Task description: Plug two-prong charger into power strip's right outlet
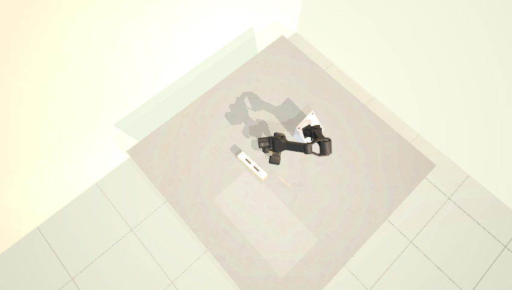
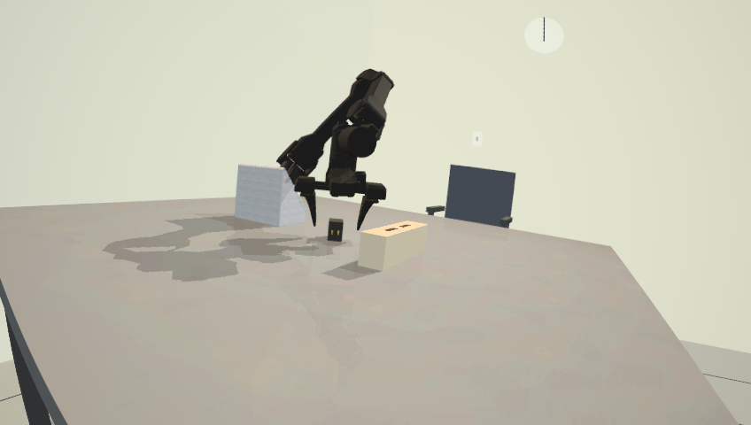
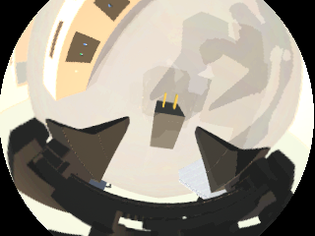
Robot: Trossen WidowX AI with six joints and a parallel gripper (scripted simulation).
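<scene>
Right now my gripper tip is 1 cm short of the dark two-prong charger and 1 cm to the left of it.
</scene>
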